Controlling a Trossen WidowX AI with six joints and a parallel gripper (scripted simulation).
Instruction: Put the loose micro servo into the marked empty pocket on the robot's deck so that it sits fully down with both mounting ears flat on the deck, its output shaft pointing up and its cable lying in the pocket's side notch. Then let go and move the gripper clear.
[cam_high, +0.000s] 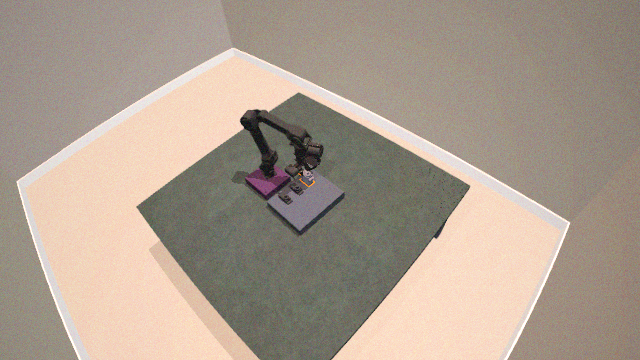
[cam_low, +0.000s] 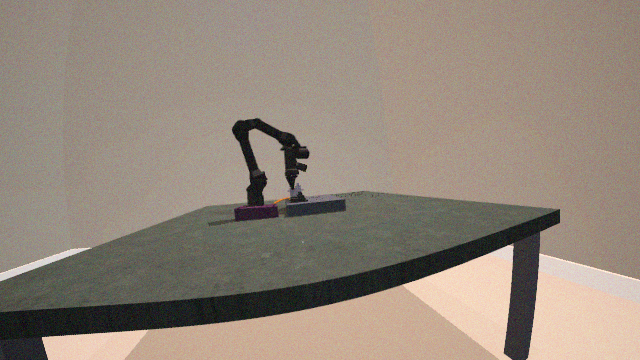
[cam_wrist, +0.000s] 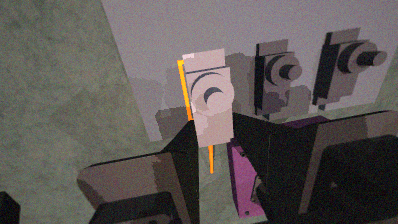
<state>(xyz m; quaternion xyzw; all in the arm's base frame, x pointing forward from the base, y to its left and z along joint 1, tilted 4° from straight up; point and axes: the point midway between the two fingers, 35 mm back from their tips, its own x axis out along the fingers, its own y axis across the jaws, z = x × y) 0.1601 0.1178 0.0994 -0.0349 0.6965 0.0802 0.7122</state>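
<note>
My gripper tip is 13 cm short of the grey deck, 7 cm above it and 6 cm to the left of it.
</note>
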